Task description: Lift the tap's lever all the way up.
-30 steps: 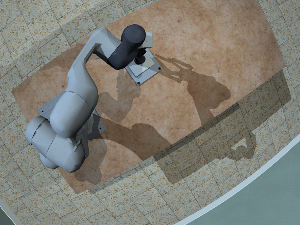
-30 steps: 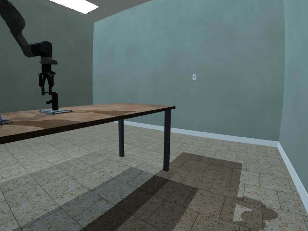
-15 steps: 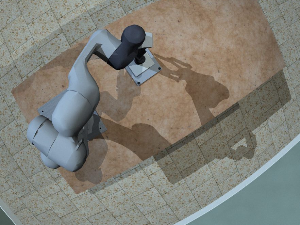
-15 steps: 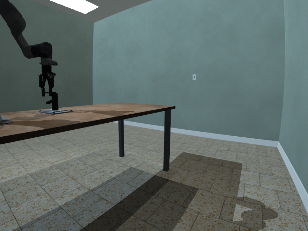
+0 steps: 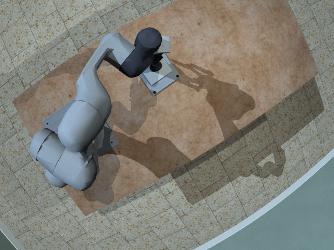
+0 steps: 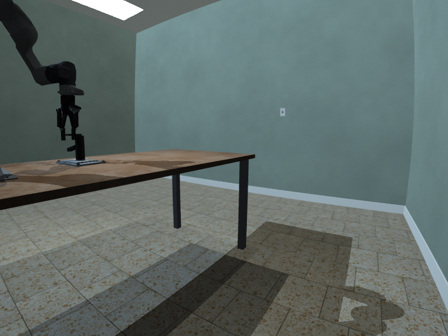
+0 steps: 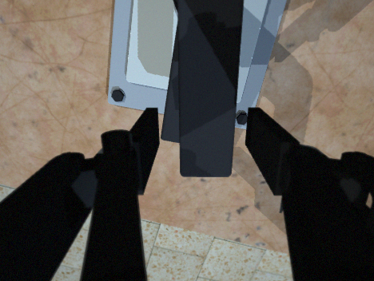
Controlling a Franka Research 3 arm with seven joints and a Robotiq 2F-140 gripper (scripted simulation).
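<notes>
Right now my hand is 10 mm short of the lever and 30 mm to the left of it. The rest, counted from my hand: base plate (20 mm ahead, 90 mm to the right, 140 mm below).
</notes>
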